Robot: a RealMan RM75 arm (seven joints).
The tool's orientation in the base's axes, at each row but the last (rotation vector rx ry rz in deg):
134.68 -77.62 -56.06
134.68 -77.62 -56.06
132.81 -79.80 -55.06
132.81 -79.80 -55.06
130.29 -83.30 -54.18
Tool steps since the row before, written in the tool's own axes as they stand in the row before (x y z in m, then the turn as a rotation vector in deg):
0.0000 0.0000 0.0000 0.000 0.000 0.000
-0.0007 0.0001 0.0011 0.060 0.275 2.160
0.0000 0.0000 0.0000 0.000 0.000 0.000
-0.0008 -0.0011 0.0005 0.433 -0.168 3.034
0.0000 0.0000 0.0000 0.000 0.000 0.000
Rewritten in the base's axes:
0.0000 0.0000 0.0000 0.000 0.000 0.000
-0.0010 0.0007 -0.0005 -1.596 0.032 -1.482
0.0000 0.0000 0.0000 0.000 0.000 0.000
0.0002 0.0013 -0.0006 -1.754 0.022 -2.518
0.0000 0.0000 0.0000 0.000 0.000 0.000

